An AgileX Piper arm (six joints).
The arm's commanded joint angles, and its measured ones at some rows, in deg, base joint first. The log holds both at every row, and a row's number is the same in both.
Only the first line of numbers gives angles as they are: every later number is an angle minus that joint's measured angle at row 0.
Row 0, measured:
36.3, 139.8, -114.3, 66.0, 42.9, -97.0
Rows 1 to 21, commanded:
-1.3, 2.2, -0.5, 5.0, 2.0, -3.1
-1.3, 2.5, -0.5, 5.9, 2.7, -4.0
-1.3, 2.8, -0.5, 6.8, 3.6, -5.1
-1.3, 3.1, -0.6, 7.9, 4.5, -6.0
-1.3, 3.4, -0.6, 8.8, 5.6, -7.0
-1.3, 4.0, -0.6, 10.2, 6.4, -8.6
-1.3, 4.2, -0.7, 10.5, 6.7, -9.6
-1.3, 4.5, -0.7, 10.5, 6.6, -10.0
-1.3, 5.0, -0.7, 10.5, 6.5, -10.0
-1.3, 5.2, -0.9, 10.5, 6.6, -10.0
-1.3, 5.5, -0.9, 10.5, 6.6, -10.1
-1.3, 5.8, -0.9, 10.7, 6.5, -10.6
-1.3, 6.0, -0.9, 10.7, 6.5, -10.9
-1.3, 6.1, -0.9, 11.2, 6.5, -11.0
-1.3, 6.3, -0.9, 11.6, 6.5, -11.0
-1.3, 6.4, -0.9, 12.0, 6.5, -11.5
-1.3, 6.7, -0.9, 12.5, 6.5, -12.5
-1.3, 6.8, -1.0, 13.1, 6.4, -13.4
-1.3, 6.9, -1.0, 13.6, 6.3, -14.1
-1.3, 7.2, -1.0, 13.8, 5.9, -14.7
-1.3, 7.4, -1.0, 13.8, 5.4, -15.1
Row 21, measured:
-1.3, 6.7, -0.3, 12.0, 6.2, -12.4
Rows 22 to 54, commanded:
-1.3, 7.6, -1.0, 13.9, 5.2, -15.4
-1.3, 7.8, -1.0, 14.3, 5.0, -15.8
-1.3, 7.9, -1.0, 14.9, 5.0, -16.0
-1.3, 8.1, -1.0, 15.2, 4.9, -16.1
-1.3, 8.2, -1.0, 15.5, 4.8, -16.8
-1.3, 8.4, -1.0, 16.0, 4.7, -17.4
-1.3, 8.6, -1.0, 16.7, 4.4, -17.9
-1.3, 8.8, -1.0, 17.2, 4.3, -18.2
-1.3, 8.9, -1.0, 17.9, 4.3, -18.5
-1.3, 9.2, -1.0, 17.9, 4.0, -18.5
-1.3, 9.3, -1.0, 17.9, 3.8, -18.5
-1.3, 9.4, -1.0, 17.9, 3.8, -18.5
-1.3, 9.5, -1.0, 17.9, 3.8, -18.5
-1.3, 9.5, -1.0, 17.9, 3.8, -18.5
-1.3, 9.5, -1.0, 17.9, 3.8, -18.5
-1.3, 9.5, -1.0, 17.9, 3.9, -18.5
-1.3, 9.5, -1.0, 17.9, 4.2, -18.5
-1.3, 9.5, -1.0, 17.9, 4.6, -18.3
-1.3, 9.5, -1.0, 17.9, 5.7, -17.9
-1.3, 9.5, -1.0, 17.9, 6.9, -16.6
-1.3, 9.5, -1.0, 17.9, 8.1, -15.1
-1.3, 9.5, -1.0, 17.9, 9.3, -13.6
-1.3, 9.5, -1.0, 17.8, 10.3, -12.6
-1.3, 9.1, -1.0, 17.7, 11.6, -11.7
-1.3, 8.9, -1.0, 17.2, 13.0, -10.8
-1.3, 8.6, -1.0, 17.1, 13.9, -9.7
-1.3, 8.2, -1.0, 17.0, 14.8, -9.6
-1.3, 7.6, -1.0, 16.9, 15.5, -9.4
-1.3, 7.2, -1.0, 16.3, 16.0, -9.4
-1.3, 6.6, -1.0, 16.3, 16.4, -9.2
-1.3, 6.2, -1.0, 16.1, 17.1, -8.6
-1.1, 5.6, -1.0, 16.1, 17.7, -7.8
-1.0, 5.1, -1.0, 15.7, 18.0, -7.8
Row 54, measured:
-1.3, 8.2, -0.6, 15.0, 14.7, -9.6
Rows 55 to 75, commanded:
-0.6, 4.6, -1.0, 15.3, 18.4, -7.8
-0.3, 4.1, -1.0, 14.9, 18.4, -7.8
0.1, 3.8, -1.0, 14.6, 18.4, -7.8
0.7, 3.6, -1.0, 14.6, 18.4, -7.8
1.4, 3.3, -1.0, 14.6, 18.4, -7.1
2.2, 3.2, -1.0, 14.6, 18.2, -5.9
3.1, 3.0, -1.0, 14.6, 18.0, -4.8
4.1, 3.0, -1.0, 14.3, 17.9, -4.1
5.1, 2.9, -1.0, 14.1, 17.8, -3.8
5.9, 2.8, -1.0, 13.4, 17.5, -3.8
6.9, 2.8, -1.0, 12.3, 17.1, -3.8
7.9, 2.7, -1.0, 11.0, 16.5, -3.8
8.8, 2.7, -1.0, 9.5, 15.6, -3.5
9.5, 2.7, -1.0, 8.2, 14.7, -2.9
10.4, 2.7, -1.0, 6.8, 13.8, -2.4
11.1, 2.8, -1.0, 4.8, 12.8, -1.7
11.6, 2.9, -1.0, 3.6, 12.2, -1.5
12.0, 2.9, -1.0, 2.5, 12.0, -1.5
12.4, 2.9, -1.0, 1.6, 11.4, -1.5
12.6, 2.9, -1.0, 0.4, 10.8, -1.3
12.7, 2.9, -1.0, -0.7, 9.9, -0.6
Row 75, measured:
11.9, 3.9, -0.6, 3.0, 12.6, -1.8
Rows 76 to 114, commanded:
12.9, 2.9, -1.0, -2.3, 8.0, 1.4
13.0, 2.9, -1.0, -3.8, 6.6, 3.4
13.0, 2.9, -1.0, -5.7, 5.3, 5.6
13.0, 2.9, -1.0, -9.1, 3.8, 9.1
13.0, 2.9, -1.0, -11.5, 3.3, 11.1
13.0, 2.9, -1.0, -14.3, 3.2, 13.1
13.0, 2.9, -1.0, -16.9, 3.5, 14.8
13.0, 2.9, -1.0, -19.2, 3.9, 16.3
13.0, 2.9, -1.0, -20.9, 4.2, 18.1
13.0, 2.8, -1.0, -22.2, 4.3, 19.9
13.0, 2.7, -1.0, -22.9, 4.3, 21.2
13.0, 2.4, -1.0, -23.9, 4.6, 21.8
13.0, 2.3, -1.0, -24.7, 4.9, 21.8
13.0, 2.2, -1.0, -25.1, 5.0, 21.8
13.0, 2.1, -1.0, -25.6, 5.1, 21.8
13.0, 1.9, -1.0, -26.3, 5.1, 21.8
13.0, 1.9, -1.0, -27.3, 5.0, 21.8
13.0, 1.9, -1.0, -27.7, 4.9, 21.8
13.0, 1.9, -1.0, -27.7, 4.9, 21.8
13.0, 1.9, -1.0, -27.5, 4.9, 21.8
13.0, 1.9, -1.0, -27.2, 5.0, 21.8
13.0, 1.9, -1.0, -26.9, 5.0, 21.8
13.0, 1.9, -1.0, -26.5, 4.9, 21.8
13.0, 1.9, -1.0, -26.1, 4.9, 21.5
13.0, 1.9, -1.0, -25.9, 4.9, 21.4
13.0, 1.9, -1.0, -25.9, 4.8, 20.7
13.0, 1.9, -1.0, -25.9, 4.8, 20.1
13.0, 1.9, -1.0, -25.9, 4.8, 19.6
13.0, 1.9, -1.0, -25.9, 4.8, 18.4
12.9, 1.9, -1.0, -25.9, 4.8, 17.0
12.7, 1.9, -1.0, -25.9, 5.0, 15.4
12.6, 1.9, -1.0, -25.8, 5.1, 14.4
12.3, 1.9, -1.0, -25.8, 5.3, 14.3
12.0, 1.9, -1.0, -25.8, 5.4, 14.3
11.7, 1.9, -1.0, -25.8, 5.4, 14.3
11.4, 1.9, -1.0, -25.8, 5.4, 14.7
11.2, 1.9, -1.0, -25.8, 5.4, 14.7
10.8, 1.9, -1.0, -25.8, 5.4, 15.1
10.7, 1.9, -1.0, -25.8, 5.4, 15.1
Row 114, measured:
12.4, 1.2, -1.4, -20.8, 5.8, 16.8
